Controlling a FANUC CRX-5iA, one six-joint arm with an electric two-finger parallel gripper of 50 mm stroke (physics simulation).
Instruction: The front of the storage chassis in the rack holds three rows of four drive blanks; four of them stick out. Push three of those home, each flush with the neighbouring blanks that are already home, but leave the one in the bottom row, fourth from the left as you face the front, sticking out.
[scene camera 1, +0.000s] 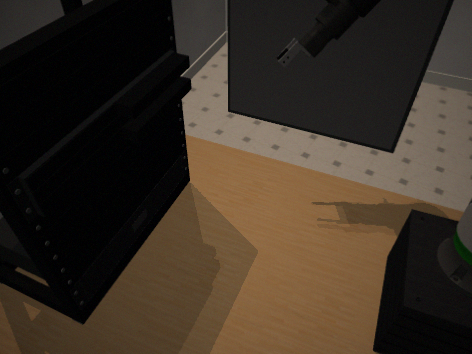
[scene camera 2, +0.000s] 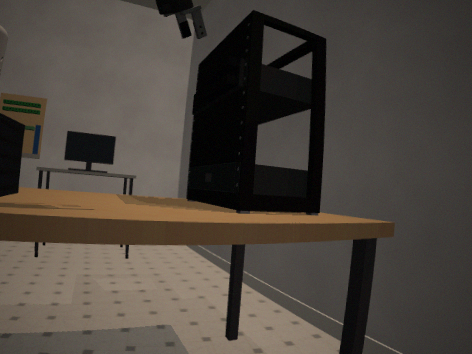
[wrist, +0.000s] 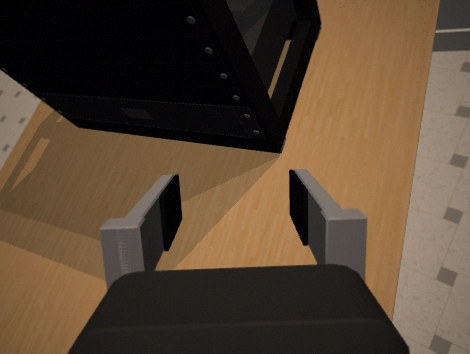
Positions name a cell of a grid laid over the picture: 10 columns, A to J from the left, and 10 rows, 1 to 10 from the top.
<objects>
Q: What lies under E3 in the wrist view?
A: A black rack.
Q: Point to the gripper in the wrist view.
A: At E6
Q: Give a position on a black rack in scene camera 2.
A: At E3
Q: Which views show the black rack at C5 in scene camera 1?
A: Scene camera 1, scene camera 2 and the wrist view: all of them.
</objects>
